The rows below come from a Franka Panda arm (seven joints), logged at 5 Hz.
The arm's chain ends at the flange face. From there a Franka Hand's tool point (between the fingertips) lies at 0.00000 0.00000 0.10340 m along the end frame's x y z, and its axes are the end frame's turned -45 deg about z.
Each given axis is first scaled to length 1.
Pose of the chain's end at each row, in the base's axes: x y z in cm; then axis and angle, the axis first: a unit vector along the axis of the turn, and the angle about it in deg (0 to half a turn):
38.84 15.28 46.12 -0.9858 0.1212 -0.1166 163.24
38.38 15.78 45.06 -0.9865 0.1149 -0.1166 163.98
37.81 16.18 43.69 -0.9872 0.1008 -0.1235 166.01
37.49 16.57 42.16 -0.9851 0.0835 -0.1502 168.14
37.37 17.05 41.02 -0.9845 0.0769 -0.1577 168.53
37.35 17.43 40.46 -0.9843 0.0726 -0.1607 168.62
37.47 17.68 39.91 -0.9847 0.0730 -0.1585 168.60
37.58 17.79 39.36 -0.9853 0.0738 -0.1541 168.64
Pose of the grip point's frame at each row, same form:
41.53 17.93 36.49 -0.9508 -0.2635 -0.1630 169.62
41.04 18.32 35.40 -0.9495 -0.2697 -0.1606 170.30
40.55 18.39 33.97 -0.9456 -0.2832 -0.1602 172.48
40.69 18.41 32.50 -0.9377 -0.2985 -0.1777 175.61
40.71 18.83 31.40 -0.9348 -0.3043 -0.1833 176.30
40.74 19.20 30.85 -0.9330 -0.3082 -0.1858 176.52
40.81 19.46 30.29 -0.9335 -0.3080 -0.1838 176.40
40.84 19.56 29.71 -0.9344 -0.3075 -0.1796 176.25

